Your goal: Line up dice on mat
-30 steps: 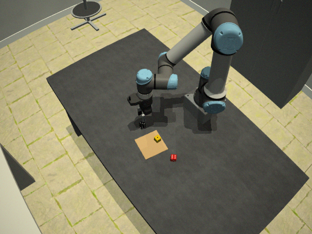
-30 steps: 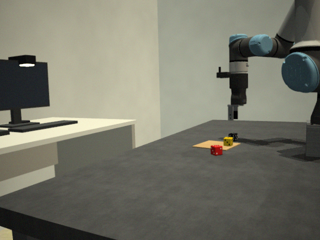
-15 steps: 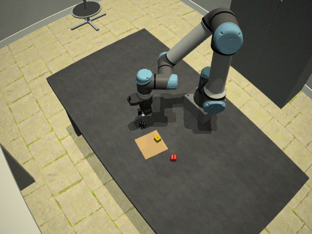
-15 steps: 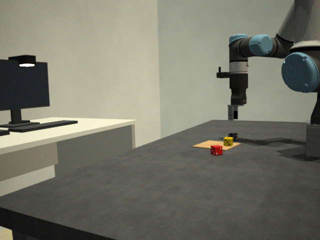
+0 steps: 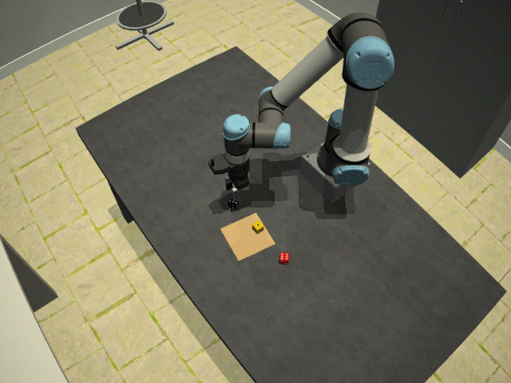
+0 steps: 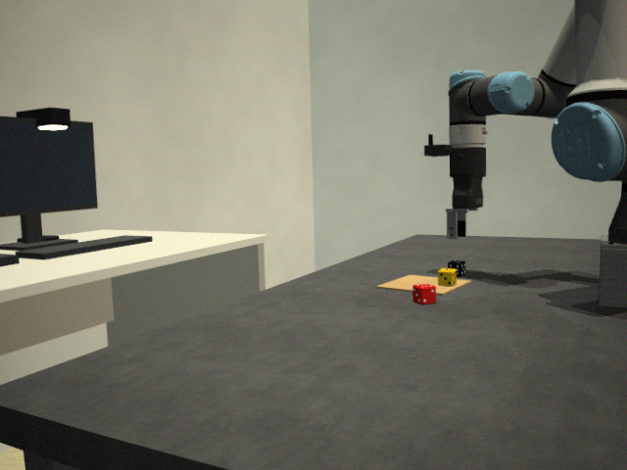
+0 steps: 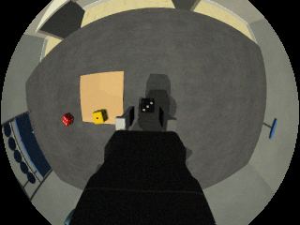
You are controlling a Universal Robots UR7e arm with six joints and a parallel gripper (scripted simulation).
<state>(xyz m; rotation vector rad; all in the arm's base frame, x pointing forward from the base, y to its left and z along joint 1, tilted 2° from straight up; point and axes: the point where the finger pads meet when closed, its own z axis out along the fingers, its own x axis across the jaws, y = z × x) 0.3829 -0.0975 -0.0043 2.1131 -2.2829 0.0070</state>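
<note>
Now: hand 8 cm above the black die. The rest, counted from my hand: tan mat (2 cm ahead, 13 cm to the left, 10 cm below); yellow die (2 cm behind, 13 cm to the left, 8 cm below); red die (3 cm behind, 27 cm to the left, 8 cm below).
</note>
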